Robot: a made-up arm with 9 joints. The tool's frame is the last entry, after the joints.
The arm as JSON. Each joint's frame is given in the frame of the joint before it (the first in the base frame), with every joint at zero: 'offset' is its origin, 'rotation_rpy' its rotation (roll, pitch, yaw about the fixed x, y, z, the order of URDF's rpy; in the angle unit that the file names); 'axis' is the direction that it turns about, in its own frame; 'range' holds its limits. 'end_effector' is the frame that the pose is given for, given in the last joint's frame.
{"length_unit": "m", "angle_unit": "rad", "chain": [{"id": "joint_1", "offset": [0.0, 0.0, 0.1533], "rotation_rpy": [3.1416, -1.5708, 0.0], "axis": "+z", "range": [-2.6, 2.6]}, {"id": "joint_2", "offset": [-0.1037, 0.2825, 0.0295], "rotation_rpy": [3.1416, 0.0, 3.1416], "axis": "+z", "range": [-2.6, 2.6]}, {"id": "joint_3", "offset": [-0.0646, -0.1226, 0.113], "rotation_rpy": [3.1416, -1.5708, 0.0], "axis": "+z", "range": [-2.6, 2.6]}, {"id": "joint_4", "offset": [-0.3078, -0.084, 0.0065], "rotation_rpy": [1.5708, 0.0, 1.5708], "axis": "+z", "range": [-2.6, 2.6]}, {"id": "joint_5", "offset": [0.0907, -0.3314, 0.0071], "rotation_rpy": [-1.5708, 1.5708, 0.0], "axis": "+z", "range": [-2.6, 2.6]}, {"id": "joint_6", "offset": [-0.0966, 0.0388, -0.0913], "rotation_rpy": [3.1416, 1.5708, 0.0], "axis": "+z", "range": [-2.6, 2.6]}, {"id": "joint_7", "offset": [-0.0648, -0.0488, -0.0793], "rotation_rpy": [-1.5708, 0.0, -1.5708], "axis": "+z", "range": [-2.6, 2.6]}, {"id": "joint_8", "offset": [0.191, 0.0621, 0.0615], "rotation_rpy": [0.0, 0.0, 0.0], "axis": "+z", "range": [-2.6, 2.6]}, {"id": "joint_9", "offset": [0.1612, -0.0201, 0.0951], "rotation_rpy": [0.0, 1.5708, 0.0], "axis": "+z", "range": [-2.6, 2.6]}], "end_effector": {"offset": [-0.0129, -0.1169, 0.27], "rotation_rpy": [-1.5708, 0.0, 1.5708]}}
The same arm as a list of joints. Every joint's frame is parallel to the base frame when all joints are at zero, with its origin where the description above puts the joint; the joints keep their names.
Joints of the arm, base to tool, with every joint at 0 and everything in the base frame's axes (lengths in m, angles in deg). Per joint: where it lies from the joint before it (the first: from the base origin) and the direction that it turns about. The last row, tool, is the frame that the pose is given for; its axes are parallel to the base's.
joint_1: axis 1 0 0 xyz 0.0000 0.0000 0.1533
joint_2: axis -1 0 0 xyz 0.0295 -0.2825 -0.1037
joint_3: axis 0 0 -1 xyz -0.1130 0.1226 0.0646
joint_4: axis -1 0 0 xyz 0.3078 -0.0840 -0.0065
joint_5: axis 0 0 -1 xyz -0.0071 0.0907 0.3314
joint_6: axis -1 0 0 xyz -0.0966 -0.0388 0.0913
joint_7: axis 0 0 1 xyz 0.0793 -0.0488 -0.0648
joint_8: axis 0 0 1 xyz 0.0621 -0.1910 0.0615
joint_9: axis 0 -1 0 xyz -0.0201 -0.1612 0.0951
tool: xyz -0.1169 -0.2700 0.0129
Joint limits (deg, base to tool): -148.97..148.97 -148.97..148.97 -148.97..148.97 -148.97..148.97 -148.97..148.97 -148.97..148.97 -148.97..148.97 -148.97..148.97 -148.97..148.97

